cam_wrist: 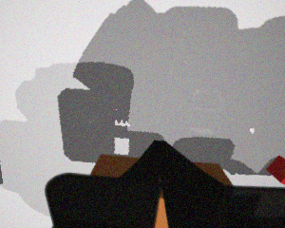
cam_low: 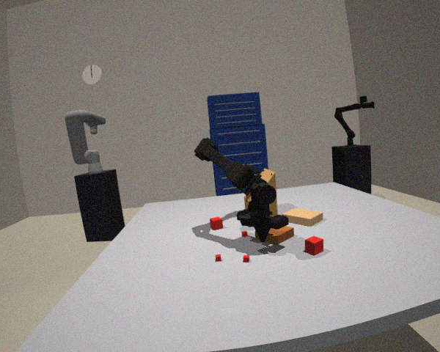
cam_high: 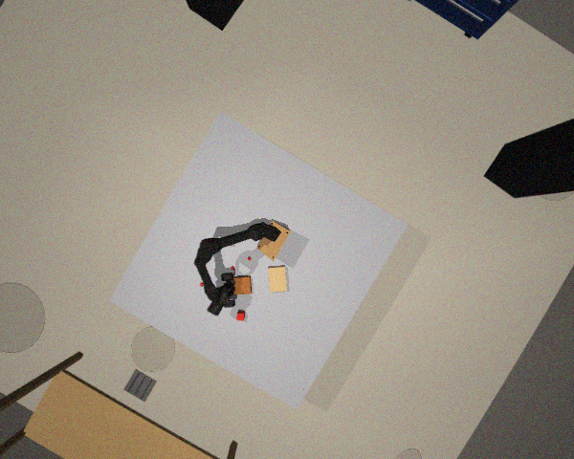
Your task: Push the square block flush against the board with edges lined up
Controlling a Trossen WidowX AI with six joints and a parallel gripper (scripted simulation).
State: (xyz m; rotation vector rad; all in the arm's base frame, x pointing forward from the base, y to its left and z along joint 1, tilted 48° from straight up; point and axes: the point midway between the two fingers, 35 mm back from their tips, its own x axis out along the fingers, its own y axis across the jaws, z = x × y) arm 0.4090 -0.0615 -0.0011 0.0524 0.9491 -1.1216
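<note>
Right now the square block is 40 mm behind my gripper tip, 50 mm to the left of it and 10 mm above it. Round my gripper tip: board (190 mm behind, 200 mm to the left, 10 mm above).
</note>
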